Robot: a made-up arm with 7 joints.
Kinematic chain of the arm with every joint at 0, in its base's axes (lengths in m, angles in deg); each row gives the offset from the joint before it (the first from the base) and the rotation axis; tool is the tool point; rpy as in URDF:
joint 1: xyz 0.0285 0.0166 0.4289 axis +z
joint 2: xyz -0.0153 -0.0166 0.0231 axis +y
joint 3: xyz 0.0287 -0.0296 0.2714 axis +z
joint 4: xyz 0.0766 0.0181 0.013 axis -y
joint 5: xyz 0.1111 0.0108 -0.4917 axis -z
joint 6: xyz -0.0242 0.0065 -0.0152 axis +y
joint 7: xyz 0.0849 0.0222 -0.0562 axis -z
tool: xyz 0.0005 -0.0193 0.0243 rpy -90 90 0
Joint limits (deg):
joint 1: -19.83..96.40
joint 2: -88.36..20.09
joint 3: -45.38..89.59
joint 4: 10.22..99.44
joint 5: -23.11..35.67
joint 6: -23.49..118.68
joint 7: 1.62..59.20
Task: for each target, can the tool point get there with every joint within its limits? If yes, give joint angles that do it. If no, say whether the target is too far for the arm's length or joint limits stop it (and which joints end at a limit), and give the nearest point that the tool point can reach.
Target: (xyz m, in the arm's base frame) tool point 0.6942 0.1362 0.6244
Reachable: yes | joints 25.97 0.42 -16.66 64.76 -16.89 19.25 16.43
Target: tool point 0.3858 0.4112 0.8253
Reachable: yes | joints 31.83 -26.88 13.60 59.27 -16.62 38.29 24.66
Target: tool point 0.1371 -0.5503 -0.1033
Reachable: no: joint limits stop it (at a limit: joint 1, joint 2, joint 3, joint 5, joint 7) | nearest point 0.1700 -0.3994 0.1459 | short by 0.293 m
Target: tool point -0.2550 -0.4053 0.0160
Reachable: no: joint limits stop it (at a limit: joint 1, joint 2, joint 3, joint 5, joint 7) | nearest point -0.1888 -0.1510 0.2004 | short by 0.321 m
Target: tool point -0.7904 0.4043 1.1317
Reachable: no: too far | nearest point -0.5526 0.2917 0.9570 | short by 0.316 m
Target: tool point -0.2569 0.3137 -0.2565
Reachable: no: joint limits stop it (at a limit: joint 1, joint 2, joint 5, joint 7) | nearest point -0.1506 0.2656 0.1077 | short by 0.382 m
